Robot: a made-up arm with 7 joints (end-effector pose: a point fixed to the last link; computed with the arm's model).
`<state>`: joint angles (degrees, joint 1 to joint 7).
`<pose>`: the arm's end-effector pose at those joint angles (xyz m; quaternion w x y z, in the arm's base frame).
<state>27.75 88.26 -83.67 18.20 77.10 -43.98 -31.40</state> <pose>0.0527 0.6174 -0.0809 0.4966 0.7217 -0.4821 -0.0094</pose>
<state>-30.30 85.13 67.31 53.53 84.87 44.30 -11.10</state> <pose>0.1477 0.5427 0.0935 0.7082 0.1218 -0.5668 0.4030</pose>
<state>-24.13 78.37 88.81 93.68 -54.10 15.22 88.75</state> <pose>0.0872 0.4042 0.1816 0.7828 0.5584 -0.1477 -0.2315</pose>
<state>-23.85 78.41 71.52 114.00 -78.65 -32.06 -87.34</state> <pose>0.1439 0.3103 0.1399 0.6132 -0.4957 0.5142 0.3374</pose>
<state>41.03 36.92 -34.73 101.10 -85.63 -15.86 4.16</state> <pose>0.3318 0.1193 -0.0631 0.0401 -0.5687 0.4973 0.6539</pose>
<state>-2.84 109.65 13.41 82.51 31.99 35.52 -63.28</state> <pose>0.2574 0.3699 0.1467 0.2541 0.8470 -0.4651 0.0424</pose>
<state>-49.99 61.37 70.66 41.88 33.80 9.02 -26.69</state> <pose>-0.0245 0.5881 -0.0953 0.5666 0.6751 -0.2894 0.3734</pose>
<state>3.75 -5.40 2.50 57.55 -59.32 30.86 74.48</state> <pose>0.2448 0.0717 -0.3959 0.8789 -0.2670 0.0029 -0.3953</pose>
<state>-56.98 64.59 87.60 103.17 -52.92 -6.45 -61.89</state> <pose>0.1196 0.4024 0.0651 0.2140 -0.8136 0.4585 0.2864</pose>
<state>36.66 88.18 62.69 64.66 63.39 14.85 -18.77</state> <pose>-0.0307 0.4913 0.2211 0.0724 0.1788 -0.8881 0.4173</pose>
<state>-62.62 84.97 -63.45 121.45 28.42 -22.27 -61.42</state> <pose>-0.1401 0.2210 -0.1838 0.9565 0.0349 -0.1979 -0.2117</pose>
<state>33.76 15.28 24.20 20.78 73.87 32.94 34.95</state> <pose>0.3403 0.2731 -0.3583 0.5022 -0.5605 -0.4343 0.4950</pose>
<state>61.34 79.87 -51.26 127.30 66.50 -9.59 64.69</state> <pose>0.2186 0.1870 0.0275 0.2900 -0.3791 -0.4843 -0.7332</pose>
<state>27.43 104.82 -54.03 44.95 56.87 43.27 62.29</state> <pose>0.1076 0.5800 0.0260 0.9819 0.0279 -0.1266 0.1381</pose>
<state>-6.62 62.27 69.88 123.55 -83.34 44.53 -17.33</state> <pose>0.0875 0.3103 0.1096 0.1210 -0.9660 0.1218 -0.1931</pose>
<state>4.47 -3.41 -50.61 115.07 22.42 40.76 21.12</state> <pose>0.1603 -0.0897 -0.1401 0.6012 -0.5546 -0.4269 -0.3857</pose>
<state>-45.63 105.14 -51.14 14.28 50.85 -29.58 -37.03</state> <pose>0.0915 0.6198 0.0335 0.4732 0.7268 -0.1101 -0.4856</pose>
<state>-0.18 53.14 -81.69 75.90 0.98 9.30 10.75</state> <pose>0.0350 0.2208 -0.4006 0.7248 -0.1098 -0.0614 -0.6774</pose>
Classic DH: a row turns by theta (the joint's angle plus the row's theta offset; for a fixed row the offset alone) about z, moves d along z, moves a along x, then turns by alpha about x. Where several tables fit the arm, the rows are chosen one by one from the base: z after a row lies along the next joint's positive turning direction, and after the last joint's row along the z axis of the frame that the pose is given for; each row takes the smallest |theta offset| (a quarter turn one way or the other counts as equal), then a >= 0, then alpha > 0; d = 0 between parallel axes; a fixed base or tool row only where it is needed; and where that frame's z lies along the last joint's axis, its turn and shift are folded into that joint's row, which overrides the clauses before.
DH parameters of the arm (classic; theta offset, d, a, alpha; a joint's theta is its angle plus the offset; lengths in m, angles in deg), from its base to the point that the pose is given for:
base (fixed): 0 0 0 90
joint 1: 90 -0.101 0 90
joint 2: 90 0 0 90
joint 3: 90 -0.273 0 90
joint 4: 0 0 0 -90
joint 5: 0 -0.259 0 -90
joint 6: -90 0 0 90
joint 7: 90 0 0 90
tool (fixed): -90 0 0 0

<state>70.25 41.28 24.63 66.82 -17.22 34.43 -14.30</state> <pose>0.2767 0.4229 0.1306 0.4687 0.4573 -0.6520 0.3823</pose>
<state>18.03 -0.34 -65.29 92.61 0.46 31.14 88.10</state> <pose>0.1833 -0.1356 -0.2136 0.3229 -0.5977 -0.0396 -0.7327</pose>
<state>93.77 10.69 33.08 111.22 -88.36 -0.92 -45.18</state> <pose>0.1381 0.2637 0.2118 0.2717 -0.6910 0.3955 -0.5406</pose>
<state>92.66 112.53 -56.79 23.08 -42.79 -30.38 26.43</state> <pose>-0.1199 0.6058 0.0501 0.7795 0.5760 -0.0272 -0.2447</pose>
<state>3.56 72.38 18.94 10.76 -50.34 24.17 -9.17</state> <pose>0.0546 0.6085 -0.1416 0.6582 0.7091 0.2185 -0.1273</pose>
